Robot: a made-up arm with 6 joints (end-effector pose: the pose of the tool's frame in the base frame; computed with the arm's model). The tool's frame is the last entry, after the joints. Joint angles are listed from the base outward.
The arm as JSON. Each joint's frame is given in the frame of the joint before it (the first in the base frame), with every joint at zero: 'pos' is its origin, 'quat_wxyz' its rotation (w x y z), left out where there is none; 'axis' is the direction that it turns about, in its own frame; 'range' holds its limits. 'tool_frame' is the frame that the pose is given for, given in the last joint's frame.
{
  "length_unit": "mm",
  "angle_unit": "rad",
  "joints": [
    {
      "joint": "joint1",
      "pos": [
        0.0,
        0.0,
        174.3
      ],
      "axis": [
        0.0,
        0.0,
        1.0
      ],
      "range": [
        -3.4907,
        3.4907
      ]
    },
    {
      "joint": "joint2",
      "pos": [
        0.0,
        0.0,
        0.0
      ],
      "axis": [
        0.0,
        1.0,
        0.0
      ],
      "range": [
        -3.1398,
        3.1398
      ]
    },
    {
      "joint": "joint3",
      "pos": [
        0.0,
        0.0,
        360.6
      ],
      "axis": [
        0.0,
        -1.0,
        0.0
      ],
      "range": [
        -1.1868,
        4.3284
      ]
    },
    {
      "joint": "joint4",
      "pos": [
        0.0,
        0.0,
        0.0
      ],
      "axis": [
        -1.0,
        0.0,
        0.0
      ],
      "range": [
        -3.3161,
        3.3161
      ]
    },
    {
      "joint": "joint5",
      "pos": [
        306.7,
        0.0,
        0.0
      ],
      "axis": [
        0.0,
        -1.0,
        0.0
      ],
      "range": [
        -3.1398,
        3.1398
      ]
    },
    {
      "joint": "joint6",
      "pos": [
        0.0,
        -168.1,
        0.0
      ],
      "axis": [
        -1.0,
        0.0,
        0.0
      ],
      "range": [
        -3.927,
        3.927
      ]
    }
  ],
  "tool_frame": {
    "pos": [
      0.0,
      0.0,
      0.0
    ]
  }
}
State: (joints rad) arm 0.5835 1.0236 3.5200 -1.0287 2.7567 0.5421
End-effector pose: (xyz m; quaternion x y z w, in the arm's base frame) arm 0.1725 0.0100 0.6614 -0.7584 0.1858 0.3413 0.5234
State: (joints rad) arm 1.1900 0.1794 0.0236 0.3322 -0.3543 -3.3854
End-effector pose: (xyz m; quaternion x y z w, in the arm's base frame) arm 0.2872 0.2899 0.5357 0.8271 0.5036 -0.1764 0.1764
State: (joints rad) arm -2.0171 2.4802 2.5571 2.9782 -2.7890 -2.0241
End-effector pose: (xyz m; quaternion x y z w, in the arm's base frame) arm -0.0771 -0.5453 -0.0594 0.7033 0.3748 0.4211 0.4332
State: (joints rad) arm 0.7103 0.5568 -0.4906 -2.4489 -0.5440 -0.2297
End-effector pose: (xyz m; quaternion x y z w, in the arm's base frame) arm 0.1059 0.2617 0.1611 0.7996 0.5249 -0.1985 0.2140
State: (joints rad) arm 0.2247 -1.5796 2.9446 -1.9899 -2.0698 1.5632
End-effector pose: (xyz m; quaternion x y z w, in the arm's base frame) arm -0.5697 -0.0601 -0.1014 0.6823 0.3512 0.5013 0.3998
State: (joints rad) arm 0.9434 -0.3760 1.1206 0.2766 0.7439 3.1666
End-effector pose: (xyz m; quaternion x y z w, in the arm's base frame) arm 0.0397 -0.2208 0.8190 -0.4108 -0.1402 -0.8543 0.2858
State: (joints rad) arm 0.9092 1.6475 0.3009 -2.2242 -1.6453 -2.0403
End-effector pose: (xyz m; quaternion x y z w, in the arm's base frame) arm 0.1022 0.2976 -0.1820 -0.2908 -0.5258 0.5995 0.5287
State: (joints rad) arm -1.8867 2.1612 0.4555 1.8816 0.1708 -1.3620
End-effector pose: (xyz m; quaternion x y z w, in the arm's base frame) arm -0.0807 -0.4122 -0.3519 0.5282 0.5118 -0.3641 0.5714
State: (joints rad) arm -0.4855 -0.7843 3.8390 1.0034 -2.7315 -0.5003
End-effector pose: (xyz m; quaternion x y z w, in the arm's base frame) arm -0.1667 -0.0142 0.1115 0.3612 -0.7366 0.3069 0.4825
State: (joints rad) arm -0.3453 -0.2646 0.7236 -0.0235 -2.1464 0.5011
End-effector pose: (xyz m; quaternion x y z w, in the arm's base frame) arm 0.0163 -0.1844 0.7763 -0.1138 0.5550 0.0056 0.8240
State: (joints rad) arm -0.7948 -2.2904 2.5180 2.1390 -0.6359 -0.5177
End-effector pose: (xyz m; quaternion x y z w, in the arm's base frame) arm -0.0060 0.1353 -0.3551 -0.4662 0.7332 0.0517 0.4924
